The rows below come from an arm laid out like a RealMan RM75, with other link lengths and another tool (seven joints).
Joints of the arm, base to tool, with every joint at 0 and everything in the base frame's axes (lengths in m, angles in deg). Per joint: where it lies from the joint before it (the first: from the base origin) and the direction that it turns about. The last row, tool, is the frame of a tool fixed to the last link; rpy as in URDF.
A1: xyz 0 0 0.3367 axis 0 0 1
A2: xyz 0 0 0 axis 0 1 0
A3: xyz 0 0 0.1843 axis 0 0 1
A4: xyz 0 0 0 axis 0 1 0
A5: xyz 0 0 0.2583 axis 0 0 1
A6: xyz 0 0 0 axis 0 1 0
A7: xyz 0 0 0.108 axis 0 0 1
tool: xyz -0.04 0.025 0.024 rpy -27.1 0 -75.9
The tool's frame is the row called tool.
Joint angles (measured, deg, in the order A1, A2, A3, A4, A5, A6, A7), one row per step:
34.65 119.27 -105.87 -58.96 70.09 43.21 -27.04
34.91 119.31 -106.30 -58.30 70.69 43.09 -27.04
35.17 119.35 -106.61 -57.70 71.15 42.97 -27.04
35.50 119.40 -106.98 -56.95 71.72 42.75 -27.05
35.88 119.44 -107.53 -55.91 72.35 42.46 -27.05
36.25 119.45 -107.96 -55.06 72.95 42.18 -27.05
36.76 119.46 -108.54 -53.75 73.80 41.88 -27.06
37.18 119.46 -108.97 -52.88 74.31 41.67 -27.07
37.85 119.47 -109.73 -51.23 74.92 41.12 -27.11
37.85 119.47 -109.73 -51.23 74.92 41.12 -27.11
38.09 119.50 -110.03 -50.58 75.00 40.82 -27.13
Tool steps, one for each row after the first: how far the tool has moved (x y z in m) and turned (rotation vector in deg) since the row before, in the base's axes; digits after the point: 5 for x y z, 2 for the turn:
0.00119 -0.00101 -0.00287 -0.48 0.04 -0.36
0.00107 -0.00059 -0.00227 -0.35 0.00 -0.31
0.00133 -0.00053 -0.00265 -0.34 0.01 -0.38
0.00276 -0.00084 -0.00375 -0.45 -0.19 -0.52
0.00191 -0.00040 -0.00271 -0.30 -0.09 -0.42
0.00362 -0.00057 -0.00389 -0.49 -0.21 -0.71
0.00203 -0.00044 -0.00267 -0.32 -0.23 -0.34
0.00515 -0.00048 -0.00474 -0.34 -0.71 -0.59
0.00000 0.00000 0.00000 0.00 0.00 0.00
0.00227 -0.00016 -0.00192 -0.04 -0.39 -0.16

